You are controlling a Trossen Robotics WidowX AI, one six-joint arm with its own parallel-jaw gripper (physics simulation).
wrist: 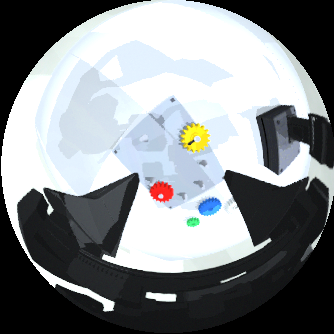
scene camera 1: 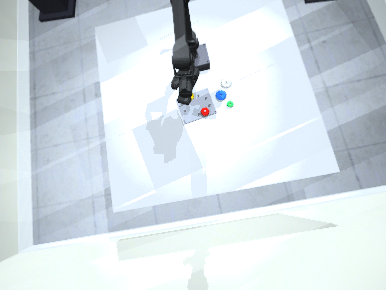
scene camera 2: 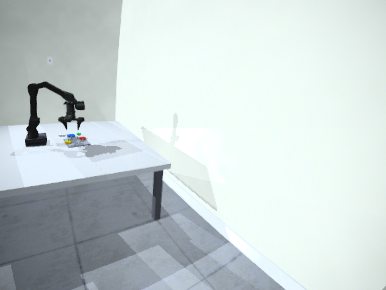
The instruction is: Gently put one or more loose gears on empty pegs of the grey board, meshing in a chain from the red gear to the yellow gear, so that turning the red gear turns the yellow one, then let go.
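Places are measured from the arm's base along level axes (x back, y up, z left), in metres.
Where they show: gripper, between the fingertips: (wrist: 182, 175) (scene camera 2: 72, 130); arm's base, origin of its link: (wrist: 292, 127) (scene camera 1: 192, 54) (scene camera 2: 33, 137).
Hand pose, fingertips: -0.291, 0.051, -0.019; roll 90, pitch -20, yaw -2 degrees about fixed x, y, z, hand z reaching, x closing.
Note:
Each offset is from my fingertips to the top centre of the thing, as dx, dy, dz. "*": to the spot under its first point. Level surfaces: height alone.
The grey board @(-0.019, -0.077, +0.022) (scene camera 1: 192, 116) (wrist: 135, 150) lies on the table with several empty pegs. The red gear @(-0.069, -0.082, +0.076) (scene camera 1: 205, 112) (scene camera 2: 82, 138) (wrist: 161, 192) and the yellow gear @(* +0.029, -0.093, +0.004) (scene camera 1: 192, 97) (scene camera 2: 68, 142) (wrist: 195, 138) sit on it, apart. Loose on the table beside the board lie a blue gear @(+0.030, -0.090, +0.179) (scene camera 1: 221, 95) (scene camera 2: 71, 135) (wrist: 209, 206), a smaller green gear @(-0.031, -0.090, +0.229) (scene camera 1: 230, 104) (scene camera 2: 78, 134) (wrist: 193, 222) and a white gear @(+0.110, -0.090, +0.217) (scene camera 1: 226, 83) (wrist: 231, 204), pale against the table. My gripper (scene camera 2: 71, 128) (wrist: 182, 175) is open and empty above the board; in scene camera 1 it hides part of the board near the yellow gear.
The arm's dark base (scene camera 1: 202, 57) (scene camera 2: 36, 139) (wrist: 278, 140) stands on the white table @(dy -0.107) (scene camera 1: 260, 150) (scene camera 2: 40, 172) behind the board, on the white gear's side. The arm reaches over from it. Shadows of the arm fall across the table. A pale wall (scene camera 2: 275, 125) rises beyond the table.

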